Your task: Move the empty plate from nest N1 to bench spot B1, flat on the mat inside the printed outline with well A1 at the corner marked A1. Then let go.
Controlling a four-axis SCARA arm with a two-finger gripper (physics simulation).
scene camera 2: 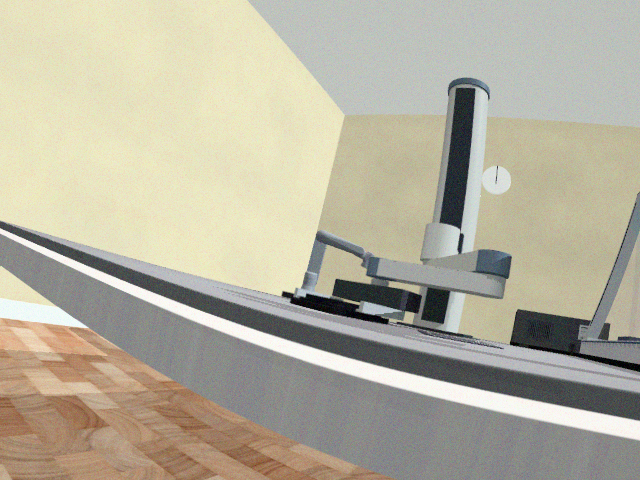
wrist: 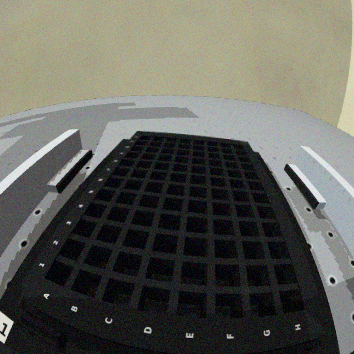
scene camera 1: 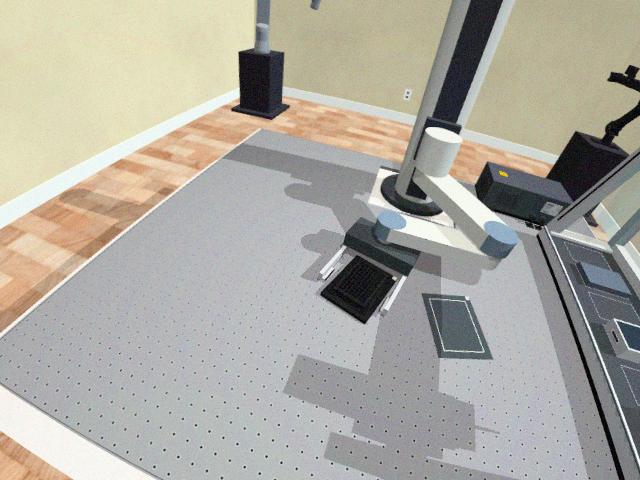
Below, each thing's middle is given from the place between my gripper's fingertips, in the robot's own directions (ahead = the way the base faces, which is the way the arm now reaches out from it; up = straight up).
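Labels:
The black nest [scene camera 1: 363, 316] is 1 cm below my hand, 2 cm to the left of it and 4 cm behind it. I can see the well plate [scene camera 1: 359, 286] too, and that's 2 cm to the left of my hand and 4 cm behind it, while the B1 mat [scene camera 1: 457, 333] is 25 cm to the left of my hand, 2 cm behind it and 2 cm below it.

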